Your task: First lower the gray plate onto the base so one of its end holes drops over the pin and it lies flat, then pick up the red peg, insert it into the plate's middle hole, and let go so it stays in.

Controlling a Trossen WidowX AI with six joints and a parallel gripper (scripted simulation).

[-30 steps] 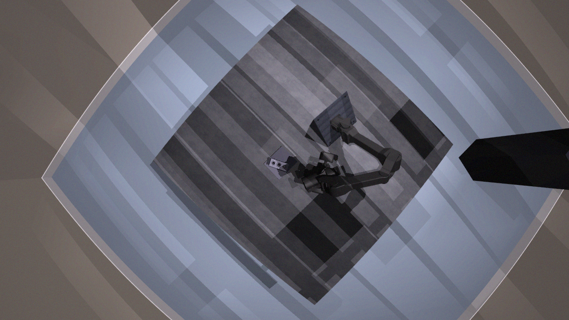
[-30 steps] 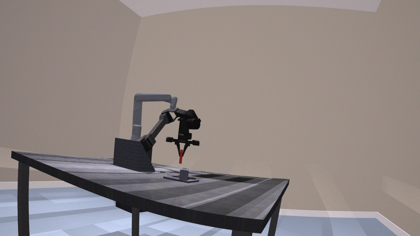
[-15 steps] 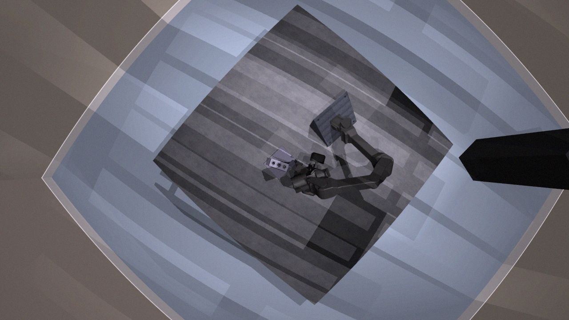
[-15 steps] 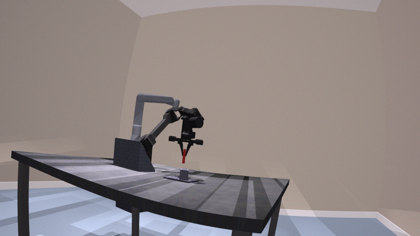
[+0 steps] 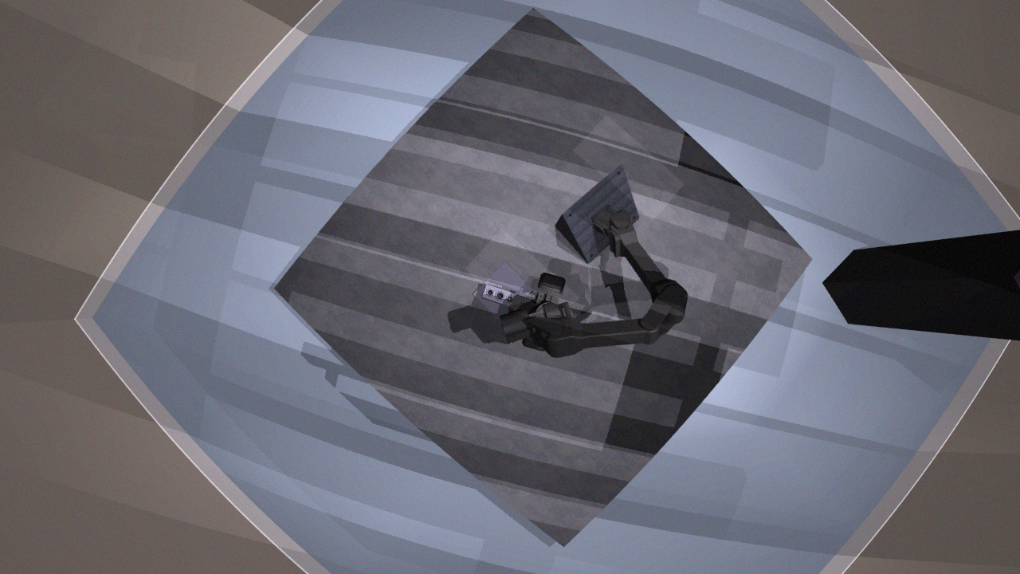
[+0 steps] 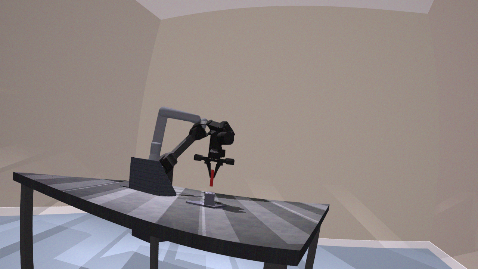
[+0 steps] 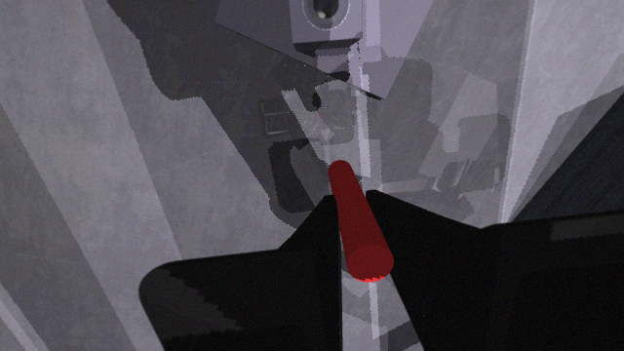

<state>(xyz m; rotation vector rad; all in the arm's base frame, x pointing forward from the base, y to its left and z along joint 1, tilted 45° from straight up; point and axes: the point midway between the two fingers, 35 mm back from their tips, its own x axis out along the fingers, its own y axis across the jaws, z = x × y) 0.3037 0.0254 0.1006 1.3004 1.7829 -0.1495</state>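
Right now the gray plate is 7 cm ahead of my gripper tip, 10 cm to the right of it and 7 cm below it. Also, from my gripper tip: red peg: right at my gripper tip.
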